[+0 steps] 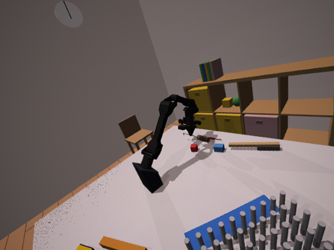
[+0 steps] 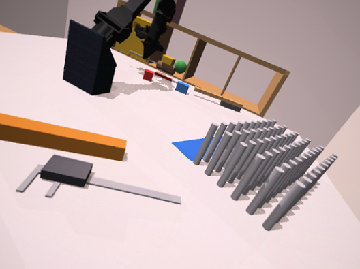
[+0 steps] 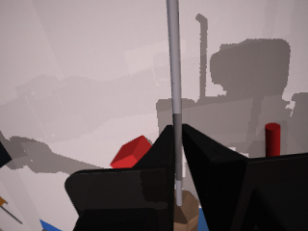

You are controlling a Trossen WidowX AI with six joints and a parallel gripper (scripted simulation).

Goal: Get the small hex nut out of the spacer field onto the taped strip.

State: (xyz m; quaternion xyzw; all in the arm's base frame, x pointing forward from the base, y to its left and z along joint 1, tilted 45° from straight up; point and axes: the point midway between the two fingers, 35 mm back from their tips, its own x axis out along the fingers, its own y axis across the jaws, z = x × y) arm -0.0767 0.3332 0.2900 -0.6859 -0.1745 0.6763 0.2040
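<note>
My gripper tip is now 8 cm short of the red cube, 6 cm to the left of it and 5 cm above it. Also, from my gripper tip: thin metal rod 2 cm ahead; blue cube 23 cm ahead, 5 cm below, 1 cm to the left; blue taped strip 53 cm ahead, 34 cm to the right, 7 cm below.
</note>
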